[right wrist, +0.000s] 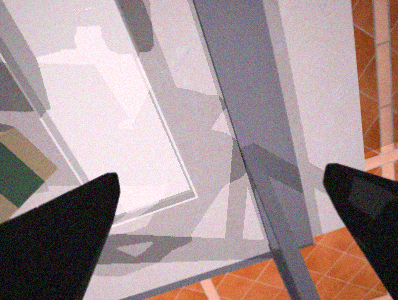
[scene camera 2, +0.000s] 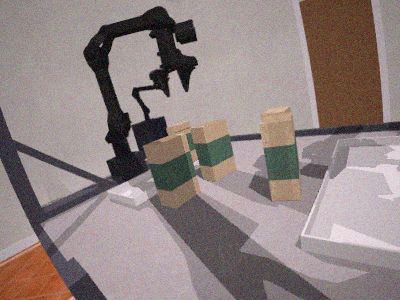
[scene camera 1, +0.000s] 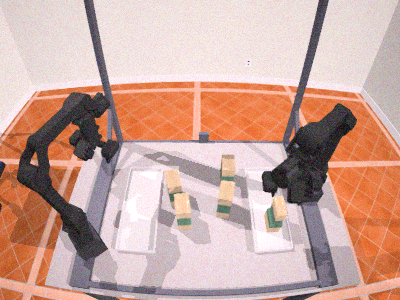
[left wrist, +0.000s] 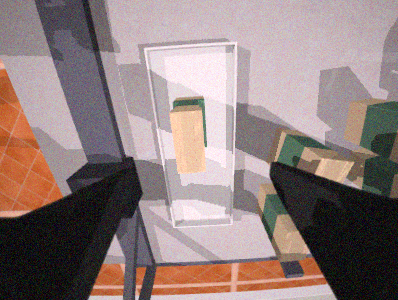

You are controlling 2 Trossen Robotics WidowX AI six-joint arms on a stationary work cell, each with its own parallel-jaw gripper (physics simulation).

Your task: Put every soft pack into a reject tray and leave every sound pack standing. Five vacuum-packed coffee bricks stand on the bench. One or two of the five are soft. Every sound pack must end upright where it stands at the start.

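Frame: origin at the left arm's base, x ahead, y left, z up, level; centimetres.
Where they show: left gripper, fingertip midpoint: (scene camera 2: 177, 94) (scene camera 1: 285, 195) (left wrist: 202, 171); right gripper, fingertip midpoint: (right wrist: 221, 177) (scene camera 1: 98, 159); left arm's base at its link origin: (scene camera 2: 124, 155); right arm's base at its link origin: (scene camera 1: 83, 237).
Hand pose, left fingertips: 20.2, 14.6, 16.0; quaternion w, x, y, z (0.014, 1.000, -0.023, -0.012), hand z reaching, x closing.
Each offset is from my left fingertips to the centre of the thing, as dx, dy, dz. "spot": to the spot under its first point.
Five coffee bricks, tan with green bands, show in scene camera 1. Two packs {+38.2, -15.4, -10.9} (scene camera 1: 173, 184) {spot: +32.8, -1.4, -10.0} (scene camera 1: 183, 211) stand beside the picture-left tray {+51.1, -10.6, -22.8} (scene camera 1: 137, 200) (right wrist: 100, 100). Two more packs {+16.8, -23.3, -10.9} (scene camera 1: 227, 167) {spot: +17.9, -6.0, -10.0} (scene camera 1: 226, 199) stand right of centre. The fifth pack {-1.5, -1.9, -16.6} (scene camera 1: 274, 215) (left wrist: 188, 140) is upright inside the other tray {-0.9, -9.6, -22.8} (scene camera 1: 257, 220) (left wrist: 195, 65), its upper part offset from its base. Softness cannot be told. My left gripper (scene camera 1: 283, 187) (scene camera 2: 177, 93) (left wrist: 202, 171) is open and empty, above the occupied tray. My right gripper (scene camera 1: 97, 152) (right wrist: 221, 177) is open and empty, high near the picture-left frame rail.
In scene camera 2, a slender pack {+38.2, -15.4, -16.9} (scene camera 2: 281, 160) stands near the large tray (scene camera 2: 360, 195), with more packs at left. A grey frame rail (left wrist: 82, 85) (right wrist: 255, 90) runs along the side in both wrist views. A small dark block {+24.3, -49.0, -20.8} (scene camera 1: 204, 136) sits at the bench's far edge.
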